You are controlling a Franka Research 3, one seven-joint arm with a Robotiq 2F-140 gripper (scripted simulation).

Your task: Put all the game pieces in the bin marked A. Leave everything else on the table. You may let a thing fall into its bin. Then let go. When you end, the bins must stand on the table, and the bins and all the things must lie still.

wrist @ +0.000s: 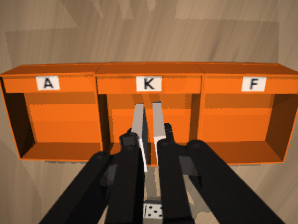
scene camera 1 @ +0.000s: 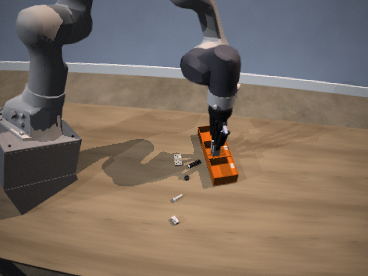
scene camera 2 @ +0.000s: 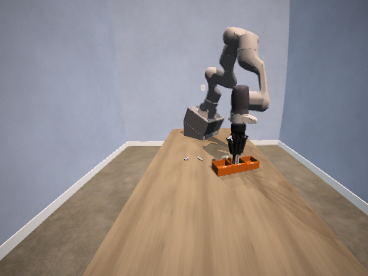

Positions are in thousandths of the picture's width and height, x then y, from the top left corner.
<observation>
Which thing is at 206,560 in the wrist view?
An orange bin.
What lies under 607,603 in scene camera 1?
An orange bin.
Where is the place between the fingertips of my gripper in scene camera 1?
586,556
</observation>
